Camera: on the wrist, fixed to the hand. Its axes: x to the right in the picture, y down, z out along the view.
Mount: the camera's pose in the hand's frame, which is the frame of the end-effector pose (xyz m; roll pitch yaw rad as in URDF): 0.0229 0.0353 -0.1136 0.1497 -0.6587 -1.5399
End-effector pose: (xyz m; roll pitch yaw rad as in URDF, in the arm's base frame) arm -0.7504 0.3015 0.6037 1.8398 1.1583 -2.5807
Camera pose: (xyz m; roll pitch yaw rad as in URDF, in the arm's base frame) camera -0.7547 0.1805 0.6085 -1.2357 0.4040 0.9869
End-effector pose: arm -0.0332 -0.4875 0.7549 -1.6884 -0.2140 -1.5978
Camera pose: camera -0.1508 -0.5113 0.7385 3.0324 -0.7783 0.1531
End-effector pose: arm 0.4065 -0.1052 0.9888 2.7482 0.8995 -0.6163
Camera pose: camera 0.5001 -0.1581 1.0445 -1.7831 0.5934 1.8848
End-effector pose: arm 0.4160 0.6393 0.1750 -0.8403 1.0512 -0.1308
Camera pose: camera 0.3314 0.5888 0.1044 -1.3619 -0.4937 -0.2121
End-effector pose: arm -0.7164 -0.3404 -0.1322 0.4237 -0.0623 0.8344
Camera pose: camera -0.7558 -0.2664 -0.2196 0.2268 -0.2363 -0.7262
